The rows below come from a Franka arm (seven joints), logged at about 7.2 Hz.
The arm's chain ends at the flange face. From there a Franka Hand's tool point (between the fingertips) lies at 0.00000 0.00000 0.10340 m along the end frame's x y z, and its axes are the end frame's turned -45 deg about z.
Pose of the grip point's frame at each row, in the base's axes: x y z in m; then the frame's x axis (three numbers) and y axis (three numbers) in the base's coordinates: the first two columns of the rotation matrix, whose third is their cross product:
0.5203 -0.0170 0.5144 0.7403 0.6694 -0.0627 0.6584 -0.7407 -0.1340
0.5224 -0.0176 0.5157 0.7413 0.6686 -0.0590 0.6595 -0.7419 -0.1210
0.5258 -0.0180 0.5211 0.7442 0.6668 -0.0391 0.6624 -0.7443 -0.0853
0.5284 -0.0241 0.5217 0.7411 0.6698 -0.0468 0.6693 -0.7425 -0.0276
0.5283 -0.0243 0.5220 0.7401 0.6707 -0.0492 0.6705 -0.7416 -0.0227
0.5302 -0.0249 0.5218 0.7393 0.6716 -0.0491 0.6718 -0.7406 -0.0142
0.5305 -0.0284 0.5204 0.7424 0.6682 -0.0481 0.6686 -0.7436 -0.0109
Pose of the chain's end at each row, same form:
0.5344 -0.0230 0.6167 0.9890 -0.0504 -0.1391 -0.0579 -0.9971 -0.0504
0.5353 -0.0229 0.6182 0.9905 -0.0518 -0.1273 -0.0578 -0.9974 -0.0438
0.5347 -0.0219 0.6240 0.9946 -0.0548 -0.0880 -0.0578 -0.9978 -0.0327
0.5339 -0.0230 0.6250 0.9973 -0.0514 -0.0526 -0.0508 -0.9986 0.0136
0.5336 -0.0226 0.6253 0.9974 -0.0501 -0.0508 -0.0492 -0.9986 0.0187
0.5349 -0.0226 0.6251 0.9978 -0.0488 -0.0448 -0.0477 -0.9986 0.0247
0.5350 -0.0259 0.6237 0.9977 -0.0533 -0.0417 -0.0522 -0.9983 0.0263

